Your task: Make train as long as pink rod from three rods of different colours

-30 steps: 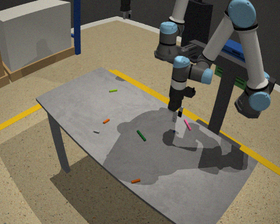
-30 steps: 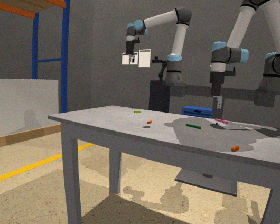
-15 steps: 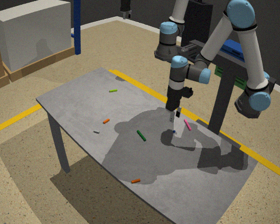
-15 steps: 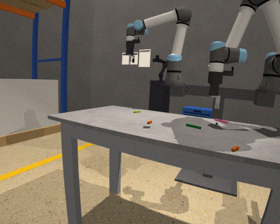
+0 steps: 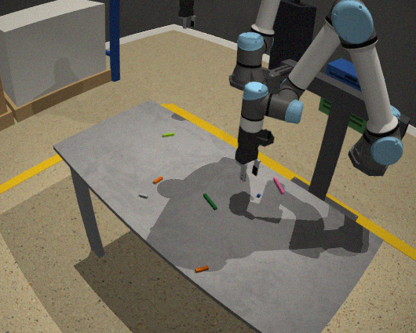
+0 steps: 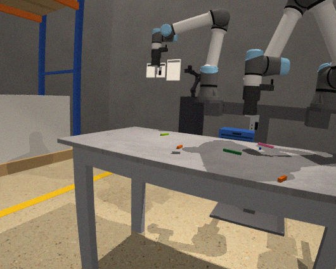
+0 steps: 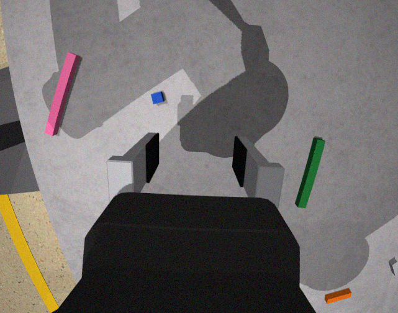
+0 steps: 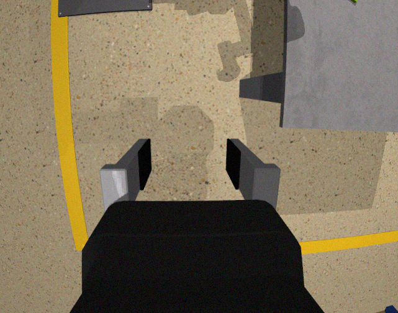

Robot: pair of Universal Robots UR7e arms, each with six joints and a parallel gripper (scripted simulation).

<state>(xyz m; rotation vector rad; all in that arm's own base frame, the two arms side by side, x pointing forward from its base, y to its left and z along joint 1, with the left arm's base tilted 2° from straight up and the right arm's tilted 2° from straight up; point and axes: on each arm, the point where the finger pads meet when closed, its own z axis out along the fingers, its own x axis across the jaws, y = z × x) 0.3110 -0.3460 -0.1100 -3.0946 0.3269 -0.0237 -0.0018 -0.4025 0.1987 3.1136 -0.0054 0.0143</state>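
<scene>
The grey rod is 31 cm ahead of my left hand, 20 cm to the right of it and 10 cm below it. Round my left hand: pink rod (14 cm behind, 10 cm below, 4 cm to the left); then blue rod (10 cm below, 4 cm behind, 3 cm to the left); then green rod (13 cm ahead, 10 cm below, 5 cm to the right).
</scene>
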